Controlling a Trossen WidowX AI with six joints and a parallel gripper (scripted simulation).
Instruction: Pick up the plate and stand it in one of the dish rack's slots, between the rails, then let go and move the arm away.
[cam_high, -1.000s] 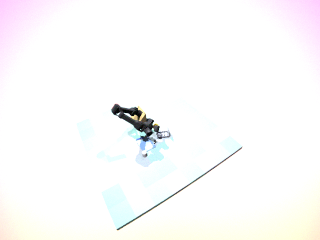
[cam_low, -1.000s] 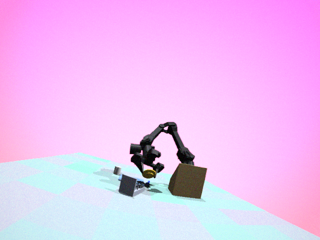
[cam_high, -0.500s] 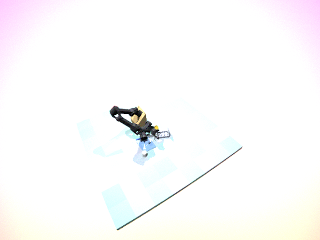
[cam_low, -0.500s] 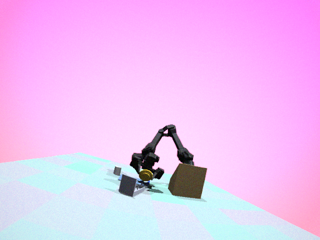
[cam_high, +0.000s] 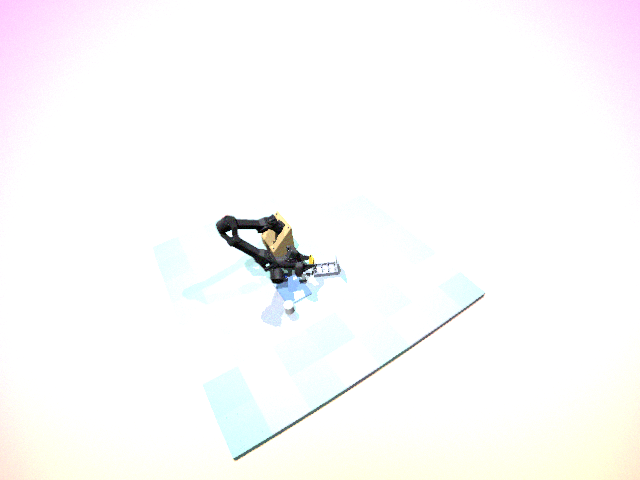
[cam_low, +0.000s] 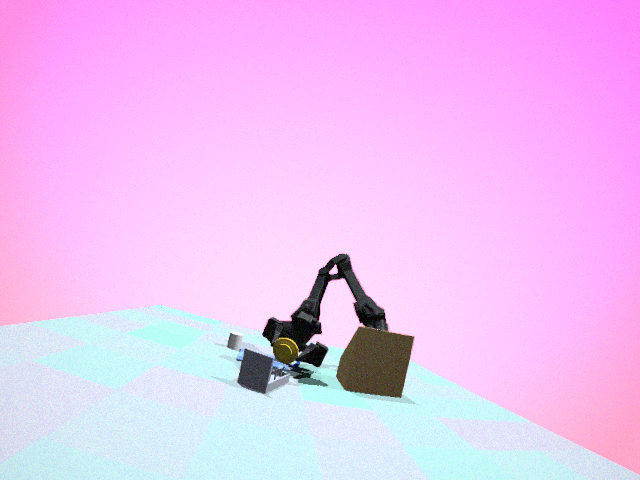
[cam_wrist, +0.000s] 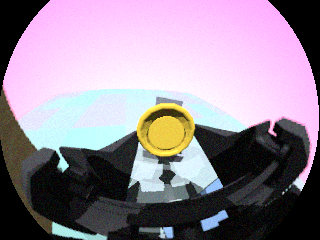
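Now: gripper tip 5 cm to the right of the grey dish rack, 5 cm above it and 4 cm short of it. The rest, counted from my gripper tip: yellow plate 1 cm to the right; white cup 23 cm to the right, 13 cm ahead, 5 cm below; blue spoon 15 cm to the right, 7 cm below, 7 cm behind.
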